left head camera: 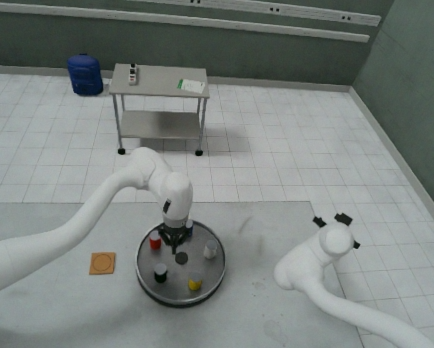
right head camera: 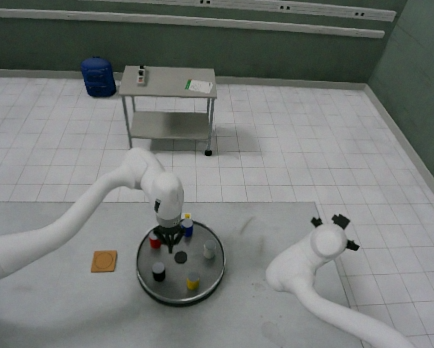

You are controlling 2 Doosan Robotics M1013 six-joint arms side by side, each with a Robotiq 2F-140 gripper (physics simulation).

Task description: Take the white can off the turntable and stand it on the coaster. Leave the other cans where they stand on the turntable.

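Frame: origin at the left arm's base, x ahead, y left, z up, level; millimetres.
Seen in the pictures: left gripper, fingertip midpoint: [left head camera: 173, 251] [right head camera: 170, 250].
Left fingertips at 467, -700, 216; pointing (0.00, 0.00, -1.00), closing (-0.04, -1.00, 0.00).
Offsets run from my left fingertips to a thing's top centre, as dx, dy, dz. "*": to the spot under its first point.
The white can {+62, -176, -75} [left head camera: 210, 249] [right head camera: 209, 249] stands upright at the right side of the round grey turntable {* -119, -5, -163} [left head camera: 175, 294] [right head camera: 175, 292]. A red can {+126, +75, -75} [left head camera: 155, 241] [right head camera: 155, 242], a blue can {+183, -77, -75} [left head camera: 189, 228] [right head camera: 187, 228], a yellow can {-82, -91, -75} [left head camera: 195, 283] [right head camera: 193, 282] and a black can {-37, +55, -75} [left head camera: 160, 273] [right head camera: 158, 272] stand around it. The square tan coaster {+72, +320, -204} [left head camera: 102, 263] [right head camera: 104, 261] lies left of the turntable, bare. My left gripper [left head camera: 174, 248] [right head camera: 170, 247] points down above the turntable, between the red and blue cans in the picture, shut and empty. My right gripper [left head camera: 337, 233] [right head camera: 334, 233] is spread open, partly hidden under its wrist, far right of the turntable.
A small label with a yellow mark {* +274, -81, -158} [right head camera: 187, 216] shows behind the turntable. A grey trolley [left head camera: 160, 92] [right head camera: 167, 93] with a power strip and a paper on top stands farther back, beside a blue backpack [left head camera: 85, 75] [right head camera: 98, 77]. The left arm reaches in above the coaster's side of the floor.
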